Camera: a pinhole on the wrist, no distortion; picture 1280 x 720 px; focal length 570.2 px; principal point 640.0 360.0 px. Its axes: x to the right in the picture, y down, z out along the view. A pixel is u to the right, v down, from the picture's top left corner.
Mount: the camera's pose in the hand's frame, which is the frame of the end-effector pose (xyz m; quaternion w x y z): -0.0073 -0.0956 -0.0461 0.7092 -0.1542 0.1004 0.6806
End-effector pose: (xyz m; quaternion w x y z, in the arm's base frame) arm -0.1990 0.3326 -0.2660 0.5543 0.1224 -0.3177 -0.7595
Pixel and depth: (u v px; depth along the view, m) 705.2 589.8 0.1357
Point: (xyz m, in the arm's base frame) -0.2360 0.4273 -0.2430
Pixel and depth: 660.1 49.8 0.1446
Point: -0.3029 0.3160 -0.2097
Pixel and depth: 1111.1 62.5 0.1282
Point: -0.2054 0.2865 -0.1955
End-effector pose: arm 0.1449 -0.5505 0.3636 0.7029 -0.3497 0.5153 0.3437
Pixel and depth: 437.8 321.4 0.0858
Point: 0.2437 -0.5621 0.3952
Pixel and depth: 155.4 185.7 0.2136
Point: 0.4215 -0.4575 0.4073
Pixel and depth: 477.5 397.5 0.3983
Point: 0.3553 -0.2824 0.5172
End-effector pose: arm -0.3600 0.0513 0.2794 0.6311 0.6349 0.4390 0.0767
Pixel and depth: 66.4 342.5 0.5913
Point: -0.1336 -0.5947 -0.2138
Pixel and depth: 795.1 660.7 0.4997
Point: -0.2110 -0.3604 0.5351
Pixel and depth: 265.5 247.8 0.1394
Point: -0.3404 -0.0559 0.1391
